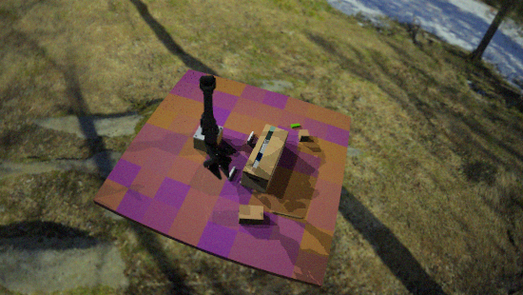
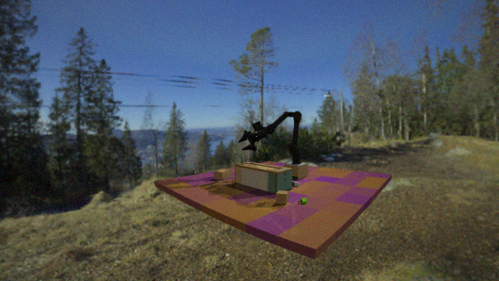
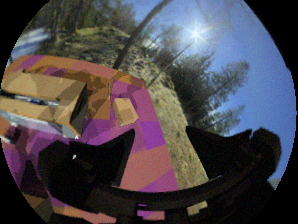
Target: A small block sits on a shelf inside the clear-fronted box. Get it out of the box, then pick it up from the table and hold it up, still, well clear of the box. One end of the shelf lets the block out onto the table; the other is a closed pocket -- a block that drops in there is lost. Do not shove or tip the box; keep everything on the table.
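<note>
The long wooden box lies 13 cm ahead of my gripper tip, 33 cm to the left of it and 17 cm below it. Round my gripper tip: bluish block: 13 cm ahead, 30 cm to the left, 15 cm below; then tan cube: 37 cm ahead, 60 cm to the left, 21 cm below.
</note>
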